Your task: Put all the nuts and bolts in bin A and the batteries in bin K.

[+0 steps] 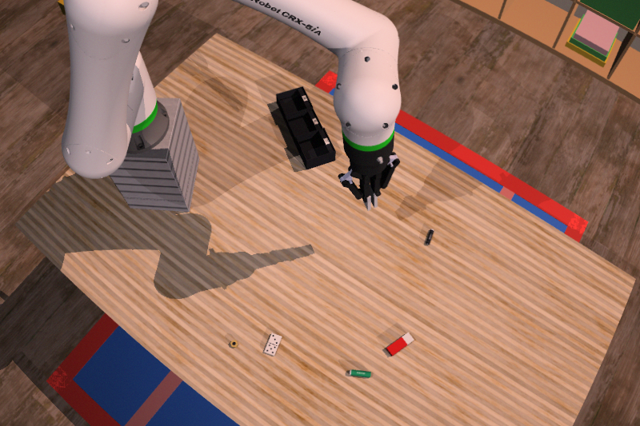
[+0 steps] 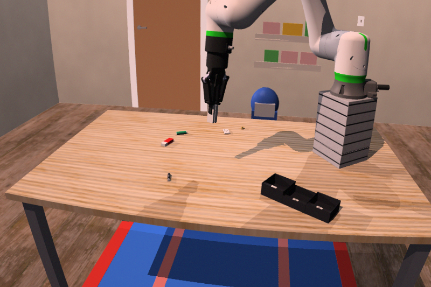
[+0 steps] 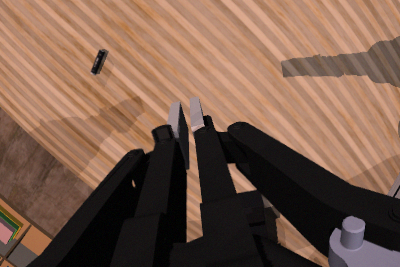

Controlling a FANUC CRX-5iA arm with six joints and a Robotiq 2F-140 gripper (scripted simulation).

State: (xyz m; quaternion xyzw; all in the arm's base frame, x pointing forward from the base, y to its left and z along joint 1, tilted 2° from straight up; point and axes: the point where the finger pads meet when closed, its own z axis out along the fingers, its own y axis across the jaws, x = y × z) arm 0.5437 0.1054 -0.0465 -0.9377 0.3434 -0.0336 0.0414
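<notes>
Right now my hand is 290 mm past the three joined black bins, 230 mm to the right of it and 200 mm above it. From my hand the other things lie so: dark battery 160 mm ahead, 90 mm to the left, 220 mm below; green battery 150 mm ahead, 310 mm to the right, 210 mm below; red-and-white block 200 mm ahead, 200 mm to the right, 220 mm below.
</notes>
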